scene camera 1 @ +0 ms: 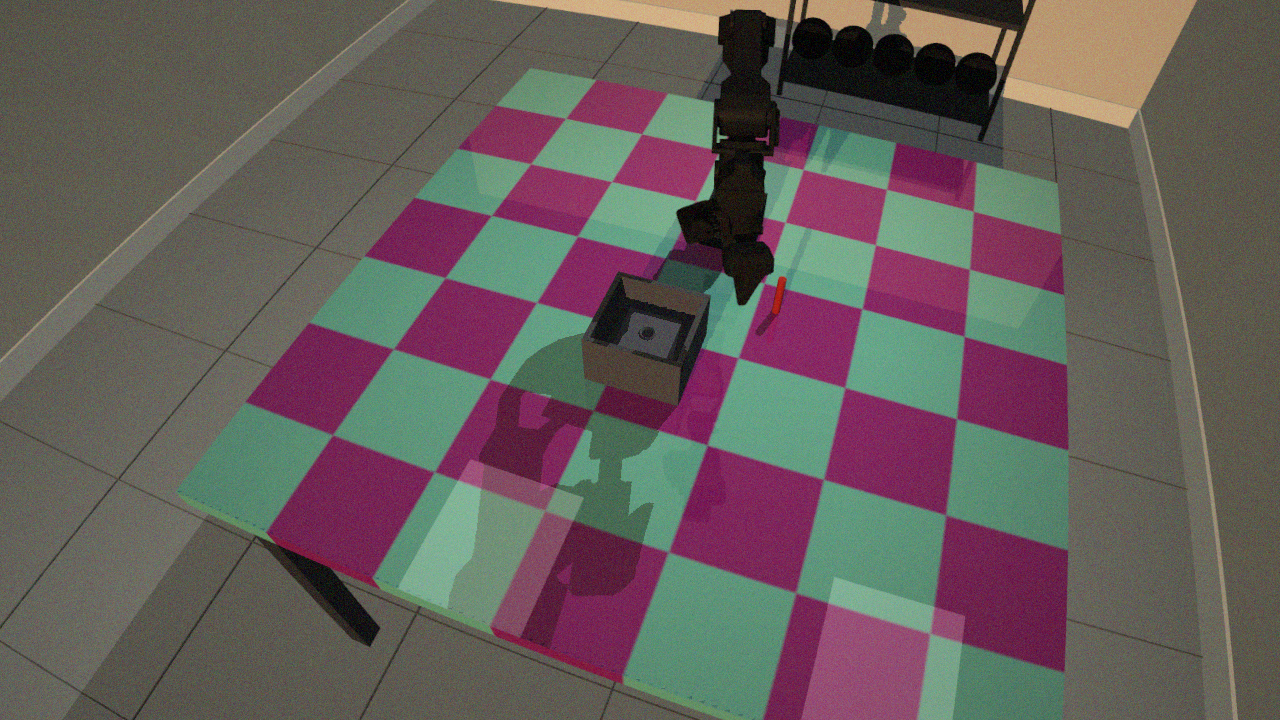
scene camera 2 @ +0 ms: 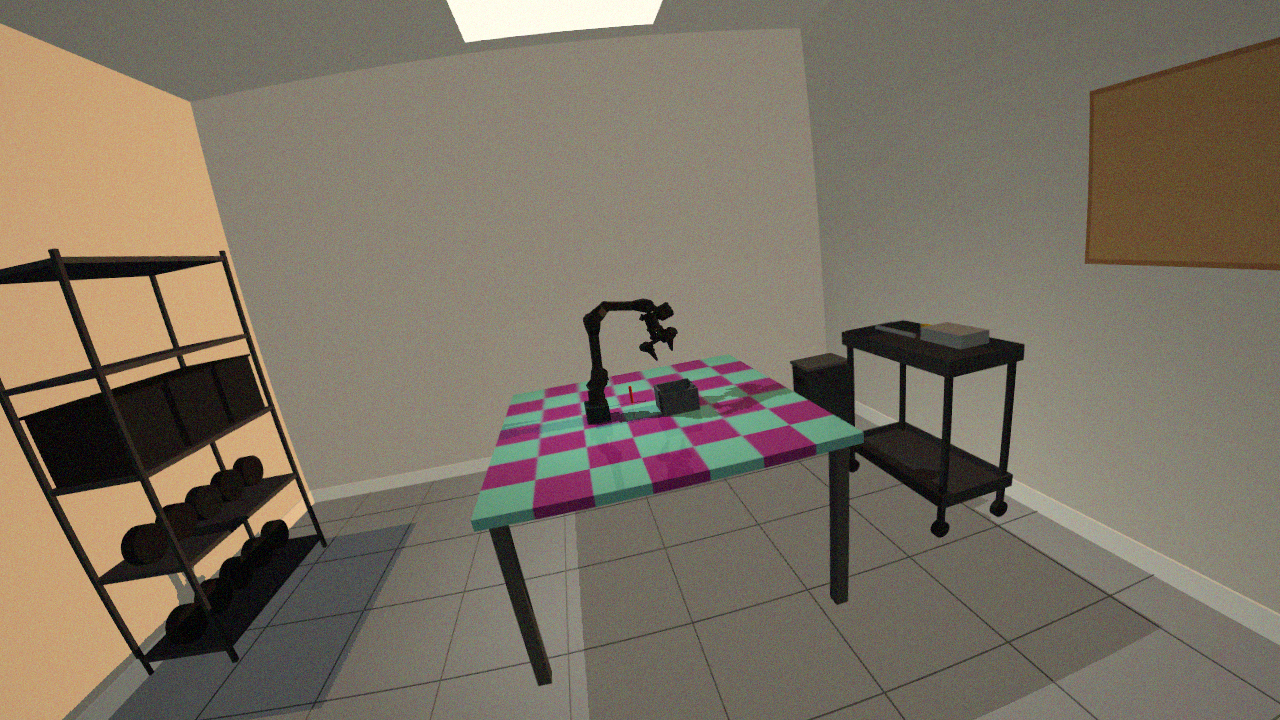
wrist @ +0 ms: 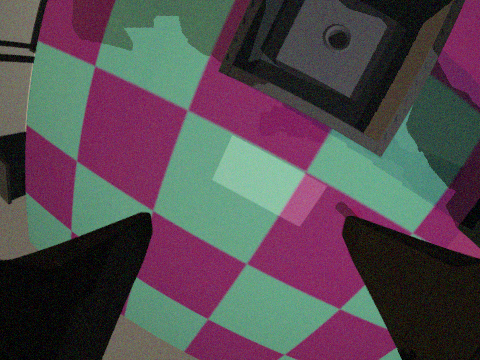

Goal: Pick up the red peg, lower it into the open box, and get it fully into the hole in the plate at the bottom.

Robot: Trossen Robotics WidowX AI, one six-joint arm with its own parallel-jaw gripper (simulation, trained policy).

Labels:
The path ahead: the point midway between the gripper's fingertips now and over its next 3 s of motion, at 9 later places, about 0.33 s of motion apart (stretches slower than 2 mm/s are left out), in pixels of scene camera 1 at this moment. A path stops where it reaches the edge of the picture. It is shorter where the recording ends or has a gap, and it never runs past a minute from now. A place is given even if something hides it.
The gripper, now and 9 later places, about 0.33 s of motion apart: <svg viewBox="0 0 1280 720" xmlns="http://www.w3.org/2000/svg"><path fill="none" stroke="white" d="M736 287L767 266L775 260L774 272L775 291L774 299L774 297L770 292L760 284L750 277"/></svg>

